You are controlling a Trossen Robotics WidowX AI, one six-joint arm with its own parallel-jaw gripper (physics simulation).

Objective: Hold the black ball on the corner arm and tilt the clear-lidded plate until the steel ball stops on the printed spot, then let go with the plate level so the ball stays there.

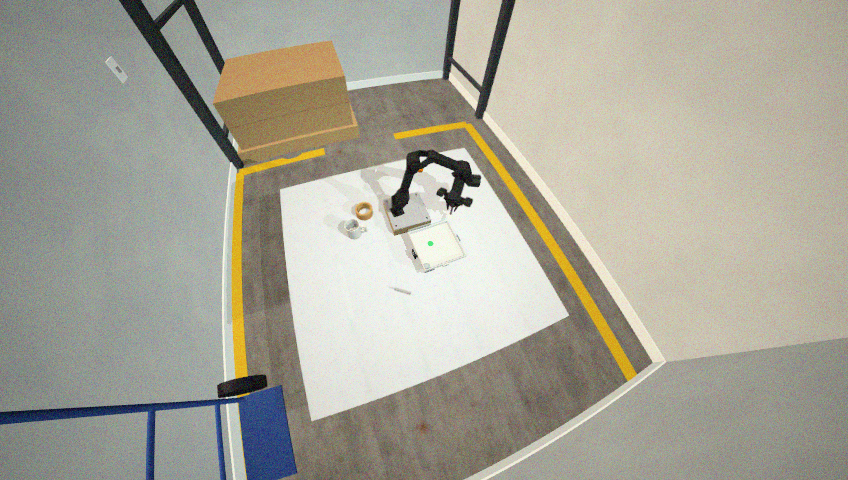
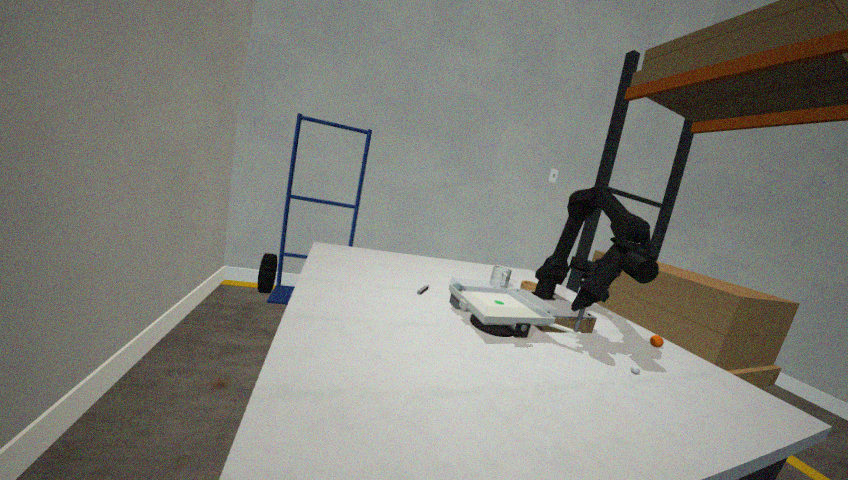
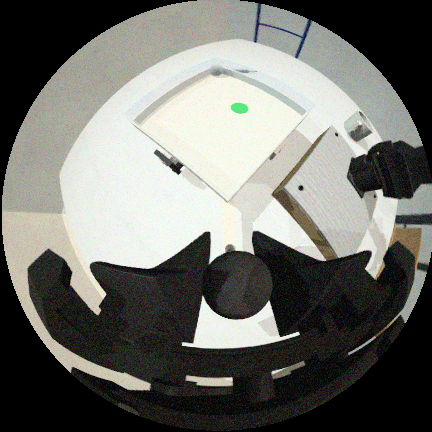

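The clear-lidded plate (image 1: 446, 251) (image 2: 516, 310) (image 3: 200, 131) carries a green printed spot (image 1: 430, 243) (image 2: 499, 302) (image 3: 239, 108). The grey steel ball (image 1: 426, 265) (image 3: 217, 70) lies in the far corner of the plate, opposite the corner arm and away from the spot. The corner arm (image 2: 562, 327) (image 3: 229, 224) runs from the near corner towards the gripper. My gripper (image 1: 452, 208) (image 2: 580, 307) (image 3: 231, 235) is shut on the black ball (image 3: 237, 286), which sits between its fingers at the arm's end. The exact tilt of the plate is hard to tell.
The robot's base board (image 1: 416, 223) (image 3: 320, 191) stands close beside the plate. A mug (image 1: 353, 229) (image 2: 500, 276) (image 3: 359, 128), a tape ring (image 1: 364, 217) and a marker (image 1: 400, 290) (image 2: 423, 289) lie around. An orange ball (image 2: 656, 340) and a small white ball (image 2: 635, 369) are on the table.
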